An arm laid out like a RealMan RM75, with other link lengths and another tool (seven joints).
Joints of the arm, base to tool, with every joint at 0 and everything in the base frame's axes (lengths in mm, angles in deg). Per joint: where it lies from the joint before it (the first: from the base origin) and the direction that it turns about. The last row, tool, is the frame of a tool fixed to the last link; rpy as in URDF.
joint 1: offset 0.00 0.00 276.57 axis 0 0 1
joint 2: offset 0.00 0.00 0.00 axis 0 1 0
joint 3: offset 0.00 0.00 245.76 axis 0 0 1
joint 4: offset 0.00 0.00 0.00 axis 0 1 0
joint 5: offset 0.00 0.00 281.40 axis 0 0 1
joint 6: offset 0.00 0.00 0.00 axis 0 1 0
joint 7: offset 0.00 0.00 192.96 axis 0 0 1
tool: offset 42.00 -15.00 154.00 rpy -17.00 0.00 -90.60
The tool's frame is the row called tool.
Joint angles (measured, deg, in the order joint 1, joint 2, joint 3, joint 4, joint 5, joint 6, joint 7), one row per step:
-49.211, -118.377, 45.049, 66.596, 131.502, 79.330, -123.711
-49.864, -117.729, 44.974, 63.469, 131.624, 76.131, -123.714
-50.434, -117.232, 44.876, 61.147, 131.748, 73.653, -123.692
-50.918, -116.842, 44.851, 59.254, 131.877, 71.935, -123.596
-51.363, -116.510, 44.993, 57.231, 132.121, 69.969, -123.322
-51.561, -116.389, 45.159, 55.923, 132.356, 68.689, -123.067
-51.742, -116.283, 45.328, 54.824, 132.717, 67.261, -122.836
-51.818, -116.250, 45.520, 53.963, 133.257, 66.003, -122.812
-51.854, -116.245, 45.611, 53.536, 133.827, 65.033, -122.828
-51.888, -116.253, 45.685, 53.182, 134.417, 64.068, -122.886
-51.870, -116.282, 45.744, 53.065, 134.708, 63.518, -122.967
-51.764, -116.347, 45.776, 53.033, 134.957, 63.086, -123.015
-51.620, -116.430, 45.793, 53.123, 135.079, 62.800, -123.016
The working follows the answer.
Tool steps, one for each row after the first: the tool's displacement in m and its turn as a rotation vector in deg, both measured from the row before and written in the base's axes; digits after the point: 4 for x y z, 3 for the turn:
-0.0099, 0.0147, -0.0001, 1.353, -0.462, 1.707
-0.0072, 0.0112, 0.0007, 1.155, -0.268, 1.218
-0.0058, 0.0073, -0.0011, 0.612, -0.065, 0.868
-0.0072, 0.0073, -0.0026, 0.645, 0.229, 0.837
-0.0058, 0.0040, -0.0031, 0.318, 0.289, 0.558
-0.0058, 0.0048, -0.0015, 0.602, 0.449, 0.505
-0.0066, 0.0039, -0.0016, 0.518, 0.532, 0.628
-0.0050, 0.0034, 0.0003, 0.584, 0.539, 0.433
-0.0047, 0.0034, 0.0008, 0.629, 0.532, 0.420
-0.0024, 0.0019, 0.0008, 0.393, 0.243, 0.236
-0.0027, 0.0013, 0.0006, 0.328, 0.197, 0.235
-0.0017, 0.0007, 0.0008, 0.273, 0.102, 0.126

Tool pose at each row, in the base's axes (x y z in m, rotation vector in deg; rounded; the steps above come from the unrounded poses):
-0.0470, 0.6362, 0.0005, -87.237, -139.586, -71.528
-0.0569, 0.6509, 0.0004, -84.386, -139.266, -73.108
-0.0641, 0.6621, 0.0012, -82.325, -138.781, -74.334
-0.0699, 0.6694, 0.0001, -80.946, -138.554, -74.848
-0.0772, 0.6767, -0.0025, -79.697, -138.089, -75.092
-0.0830, 0.6807, -0.0057, -78.937, -137.801, -75.000
-0.0888, 0.6854, -0.0071, -78.235, -137.108, -75.046
-0.0954, 0.6893, -0.0087, -77.415, -136.489, -74.890
-0.1004, 0.6927, -0.0084, -76.849, -135.730, -74.840
-0.1051, 0.6960, -0.0076, -76.287, -134.926, -74.843
-0.1075, 0.6979, -0.0068, -75.942, -134.473, -74.936
-0.1102, 0.6992, -0.0062, -75.601, -134.113, -75.007
-0.1119, 0.6999, -0.0054, -75.390, -133.828, -75.146

